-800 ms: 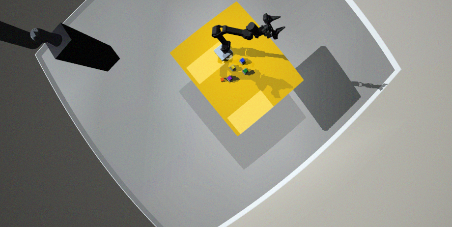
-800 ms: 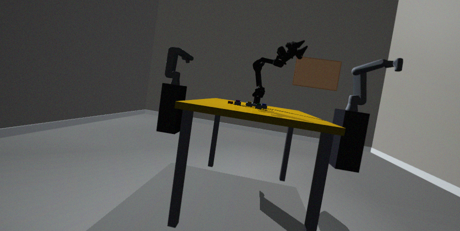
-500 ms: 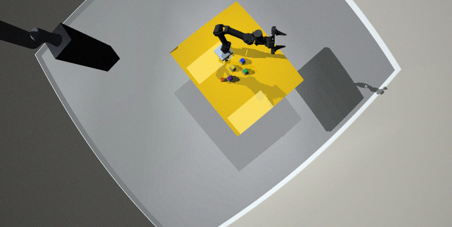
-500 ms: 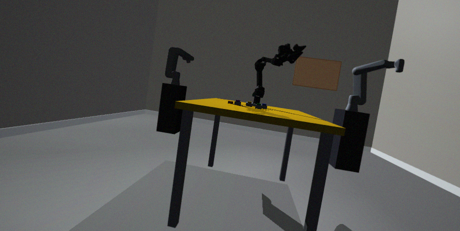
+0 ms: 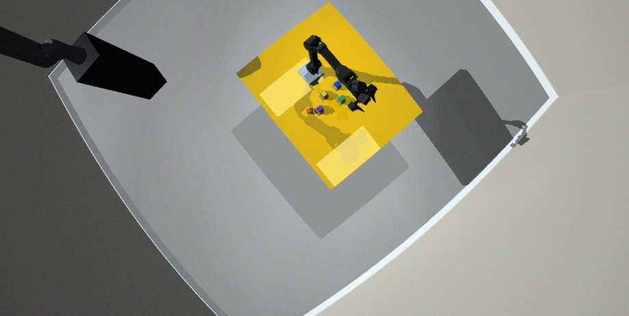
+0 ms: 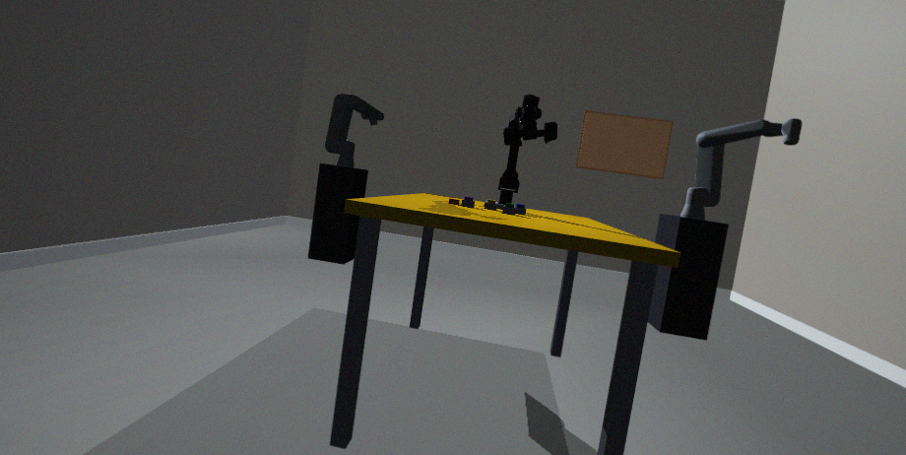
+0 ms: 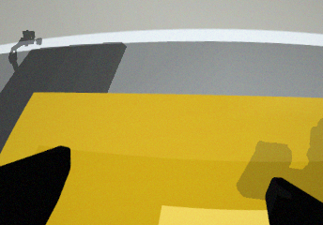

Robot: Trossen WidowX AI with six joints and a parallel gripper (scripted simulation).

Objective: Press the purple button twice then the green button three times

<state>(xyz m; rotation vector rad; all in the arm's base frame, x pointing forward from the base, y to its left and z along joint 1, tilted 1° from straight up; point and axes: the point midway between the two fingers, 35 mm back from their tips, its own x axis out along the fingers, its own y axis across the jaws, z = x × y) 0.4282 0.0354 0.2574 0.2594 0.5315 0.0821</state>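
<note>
Now: the purple button 210 mm behind my gripper tip, 200 mm to the right of it and 230 mm below it. Round my gripper tip: blue button (260 mm behind, 10 mm to the left, 230 mm below); then orange block (250 mm behind, 260 mm to the right, 250 mm below); then green button (160 mm behind, 40 mm to the right, 230 mm below).
</note>
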